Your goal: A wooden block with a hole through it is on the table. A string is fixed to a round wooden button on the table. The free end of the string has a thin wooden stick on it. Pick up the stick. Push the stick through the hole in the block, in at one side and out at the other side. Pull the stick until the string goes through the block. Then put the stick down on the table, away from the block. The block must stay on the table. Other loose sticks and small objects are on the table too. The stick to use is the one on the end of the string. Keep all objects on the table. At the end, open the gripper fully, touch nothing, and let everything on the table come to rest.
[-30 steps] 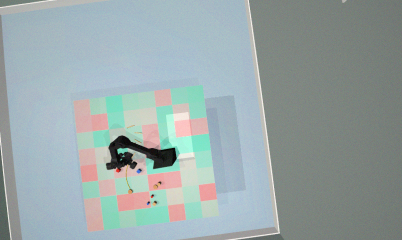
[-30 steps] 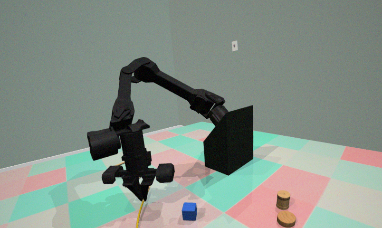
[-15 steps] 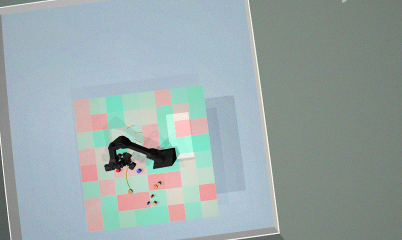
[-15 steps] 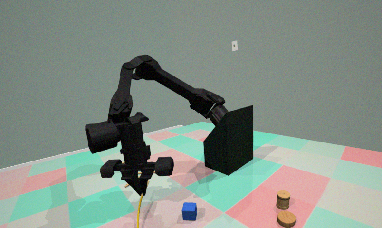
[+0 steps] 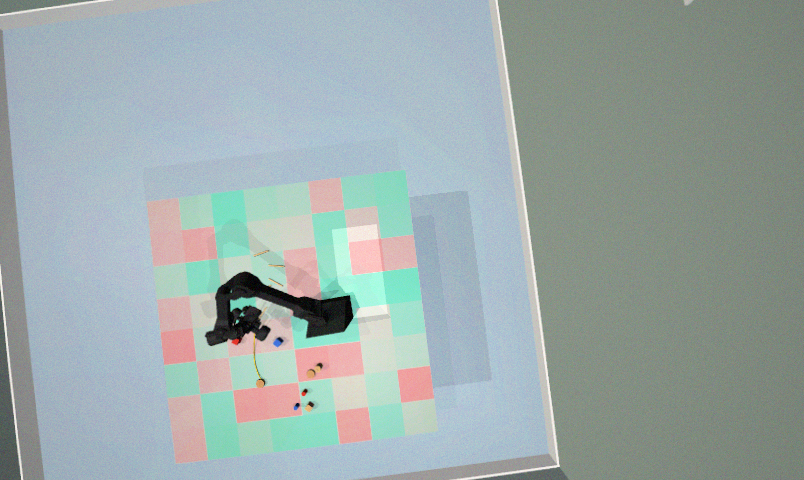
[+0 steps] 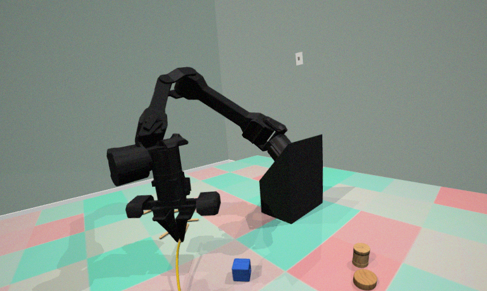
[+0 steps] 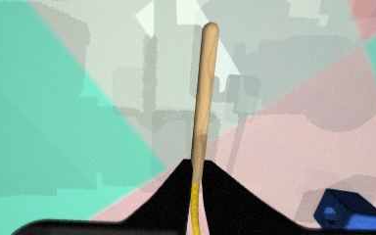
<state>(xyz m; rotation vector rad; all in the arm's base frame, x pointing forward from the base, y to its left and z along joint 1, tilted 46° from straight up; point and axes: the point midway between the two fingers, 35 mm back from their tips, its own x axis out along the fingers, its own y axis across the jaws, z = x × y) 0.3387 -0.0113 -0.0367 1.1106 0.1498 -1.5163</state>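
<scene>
The blue block is 120 mm to the left of my gripper tip, 80 mm behind it and 30 mm below it. From my gripper tip the other things lie so: round wooden button 320 mm to the left, 40 mm below, 20 mm ahead; then thin wooden stick 10 mm to the right, 10 mm behind; then red cube 130 mm ahead, 110 mm to the left, 30 mm below.
</scene>
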